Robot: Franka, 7 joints.
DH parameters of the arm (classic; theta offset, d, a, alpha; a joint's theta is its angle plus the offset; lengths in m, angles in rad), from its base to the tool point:
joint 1: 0 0.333 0 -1.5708
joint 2: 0 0 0 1.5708
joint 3: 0 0.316 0.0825 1.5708
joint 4: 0 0 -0.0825 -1.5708
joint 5: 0 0.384 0 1.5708
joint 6: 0 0 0.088 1.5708
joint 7: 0 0.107 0 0
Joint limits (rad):
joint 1: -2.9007..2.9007
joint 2: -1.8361..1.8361
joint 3: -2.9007..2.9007
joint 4: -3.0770..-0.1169
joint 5: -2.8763..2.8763
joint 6: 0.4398..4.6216
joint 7: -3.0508..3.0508
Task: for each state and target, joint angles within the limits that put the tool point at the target. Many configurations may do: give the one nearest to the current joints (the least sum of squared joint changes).
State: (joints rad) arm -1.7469 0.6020 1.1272 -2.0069 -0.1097 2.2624 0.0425
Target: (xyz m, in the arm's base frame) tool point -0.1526 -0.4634 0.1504
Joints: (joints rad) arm -2.3792 0.4862 0.4717 -2.2108 -0.1604 2.1316 0.0425
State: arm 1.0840 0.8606 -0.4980 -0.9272 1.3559 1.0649 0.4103
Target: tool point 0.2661 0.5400 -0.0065
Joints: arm 1.1879 1.3500 -0.3820 -1.1866 1.2899 1.0744 0.4103
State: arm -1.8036 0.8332 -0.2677 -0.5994 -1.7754 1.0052 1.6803
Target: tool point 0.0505 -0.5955 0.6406
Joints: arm -1.2456 0.7656 -0.0818 -0.6679 -1.5967 0.4398 1.6803
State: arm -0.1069 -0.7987 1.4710 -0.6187 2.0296 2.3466 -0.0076
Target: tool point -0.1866 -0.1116 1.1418
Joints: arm 0.6438 -0.2036 1.6258 -0.1169 2.2102 2.0178 -0.0076
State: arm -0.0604 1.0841 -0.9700 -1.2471 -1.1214 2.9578 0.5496
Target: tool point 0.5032 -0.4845 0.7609
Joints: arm -0.1529 0.6178 -1.1955 -1.0133 -1.0791 2.9214 0.5496
